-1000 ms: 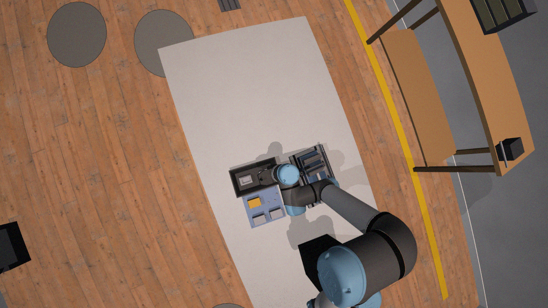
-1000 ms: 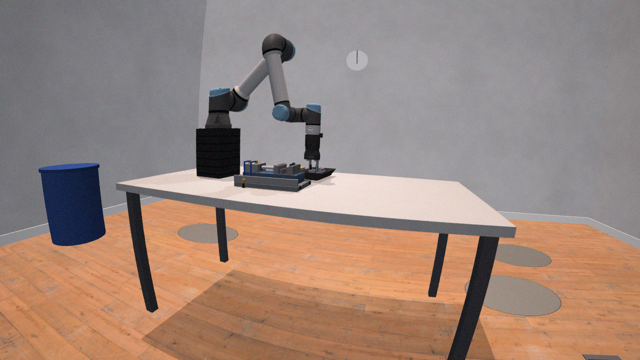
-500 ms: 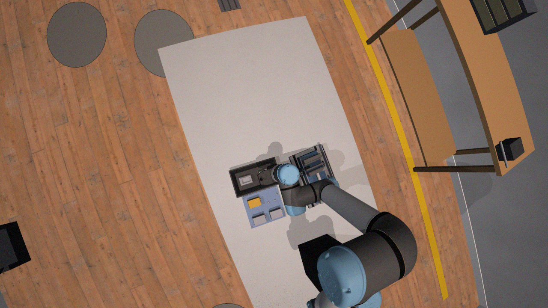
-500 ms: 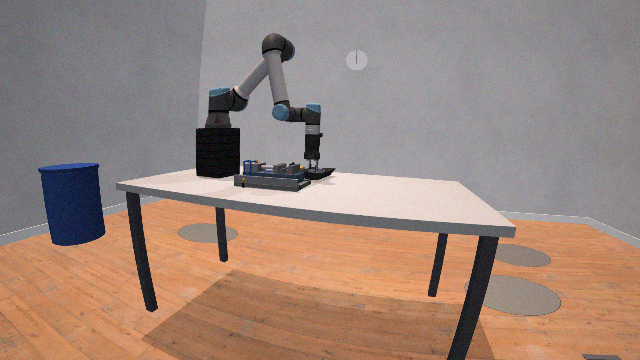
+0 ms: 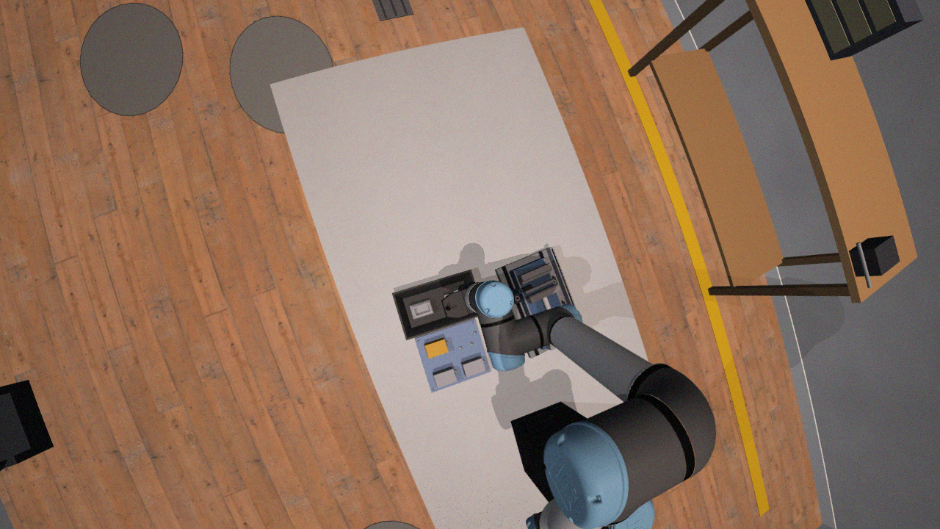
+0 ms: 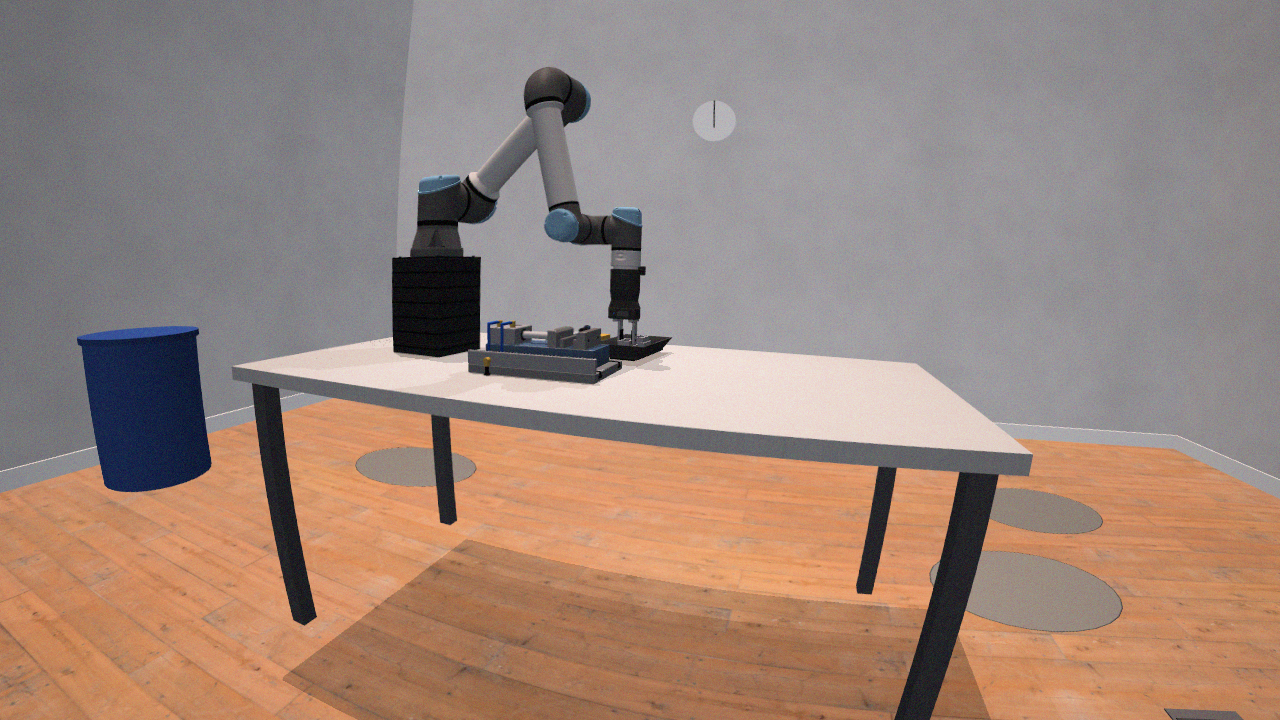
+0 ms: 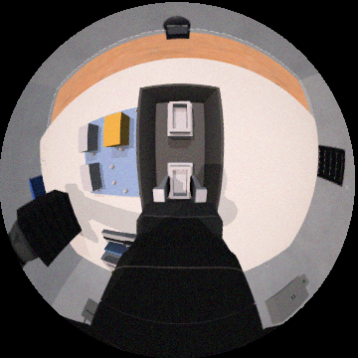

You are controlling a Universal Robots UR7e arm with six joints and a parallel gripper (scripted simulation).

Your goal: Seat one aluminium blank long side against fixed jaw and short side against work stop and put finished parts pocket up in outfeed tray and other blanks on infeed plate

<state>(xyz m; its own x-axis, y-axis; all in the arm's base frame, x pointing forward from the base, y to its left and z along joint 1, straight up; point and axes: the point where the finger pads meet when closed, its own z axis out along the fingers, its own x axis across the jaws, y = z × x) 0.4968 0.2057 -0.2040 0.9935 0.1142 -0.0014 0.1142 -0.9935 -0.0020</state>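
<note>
Right now my hand is 13 cm past the brass blank, 8 cm to the right of it and 3 cm above it. Also, from my hand: vise (26 cm to the right, 6 cm behind, 2 cm below).
</note>
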